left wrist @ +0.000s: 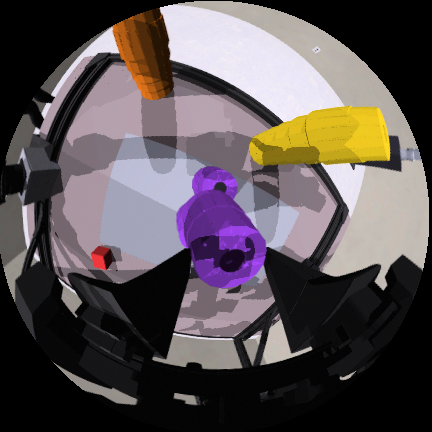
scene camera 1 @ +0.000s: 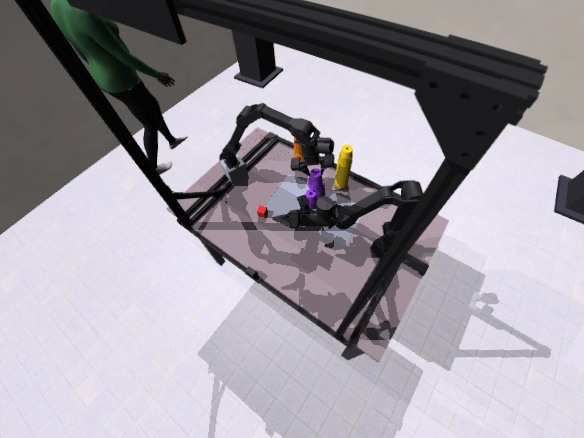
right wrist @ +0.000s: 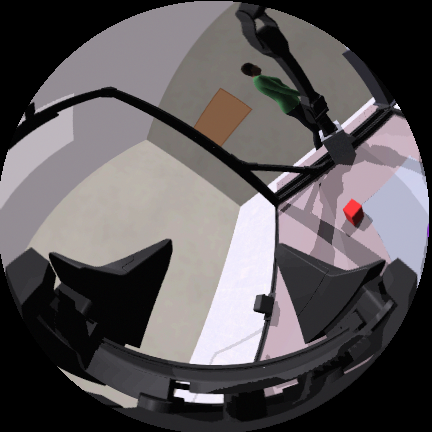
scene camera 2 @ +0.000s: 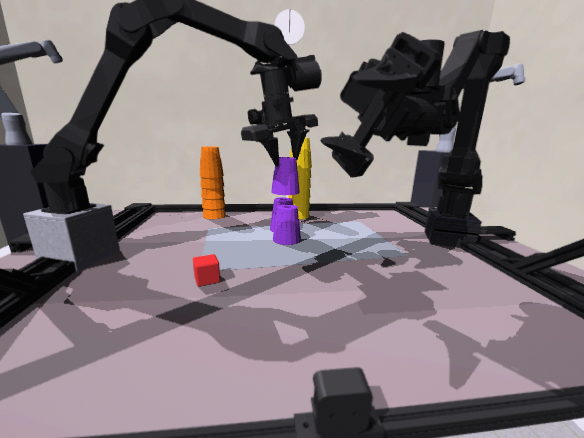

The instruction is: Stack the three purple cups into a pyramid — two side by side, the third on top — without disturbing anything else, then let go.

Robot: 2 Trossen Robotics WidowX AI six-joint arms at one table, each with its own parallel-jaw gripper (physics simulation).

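Seen in the pictures: left gripper, fingertip midpoint: (left wrist: 227,253) (scene camera 1: 315,174) (scene camera 2: 286,163); right gripper, fingertip midpoint: (scene camera 1: 274,217) (right wrist: 225,247) (scene camera 2: 337,113); left arm's base, link origin: (scene camera 1: 232,162) (right wrist: 329,129) (scene camera 2: 69,208); right arm's base, link origin: (scene camera 1: 389,244) (scene camera 2: 453,213).
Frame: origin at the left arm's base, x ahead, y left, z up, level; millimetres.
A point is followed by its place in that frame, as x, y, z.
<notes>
One purple cup (scene camera 1: 316,181) @[407, 237, 67] (scene camera 2: 285,176) @[388, 222, 54] (left wrist: 225,255) @[407, 240, 49] is upside down between the fingers of my left gripper (scene camera 2: 286,161) @[383, 250, 82] (left wrist: 227,253) @[383, 250, 82], which is shut on it. It hangs above two standing purple cups, with a small gap below it. The front standing cup (scene camera 2: 287,227) (left wrist: 183,220) is mostly hidden by the held cup in the left wrist view. The back standing cup (scene camera 2: 275,220) (left wrist: 206,180) is partly behind the front one in scene camera 2. Both are upside down on the pale blue mat (scene camera 2: 235,252) @[303, 109, -106] (left wrist: 135,215) @[305, 132, -106]. My right gripper (right wrist: 225,247) @[517, -52, 177] is open and empty, raised to the right in scene camera 2.
A red cube (scene camera 1: 262,211) @[314, -17, -66] (scene camera 2: 206,270) @[311, -30, -77] (left wrist: 101,257) @[303, 9, -66] (right wrist: 353,212) @[318, -9, -66] lies by the mat's corner. An orange cup stack (scene camera 2: 212,182) (left wrist: 147,55) stands at the back left. A yellow cup stack (scene camera 1: 343,167) (scene camera 2: 304,185) (left wrist: 325,136) stands behind the purple cups.
</notes>
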